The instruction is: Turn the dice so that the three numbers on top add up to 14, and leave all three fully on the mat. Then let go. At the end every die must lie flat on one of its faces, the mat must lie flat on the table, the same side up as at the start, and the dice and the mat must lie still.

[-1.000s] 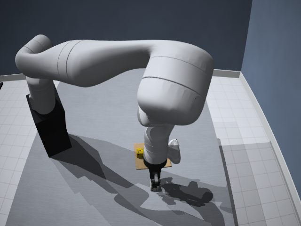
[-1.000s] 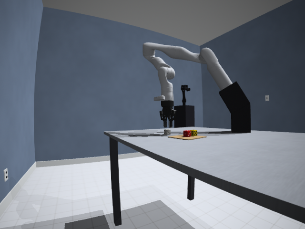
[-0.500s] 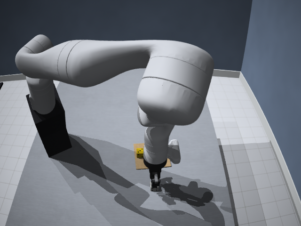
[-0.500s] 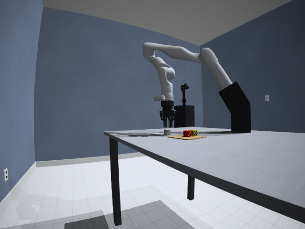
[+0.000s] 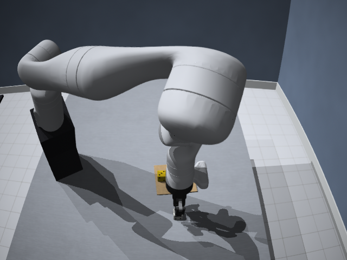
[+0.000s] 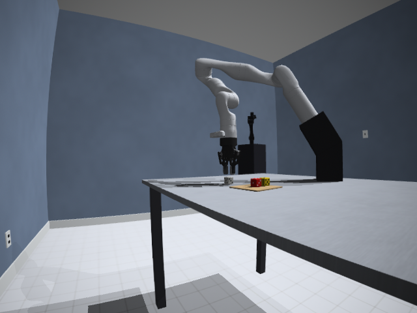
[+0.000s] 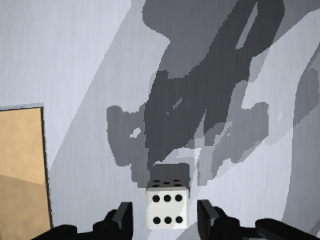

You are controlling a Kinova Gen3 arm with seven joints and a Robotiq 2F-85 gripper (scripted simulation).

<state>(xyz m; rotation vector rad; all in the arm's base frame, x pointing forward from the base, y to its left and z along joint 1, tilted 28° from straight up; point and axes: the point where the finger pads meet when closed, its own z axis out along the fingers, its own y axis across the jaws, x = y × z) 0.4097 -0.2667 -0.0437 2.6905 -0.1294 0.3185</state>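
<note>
My hand is 40 mm above the white die. Also, from my hand: tan mat (160 mm to the left, 60 mm below, 30 mm ahead); red die (160 mm to the left, 40 mm below, 30 mm ahead); yellow die (170 mm to the left, 40 mm below, 20 mm behind).
</note>
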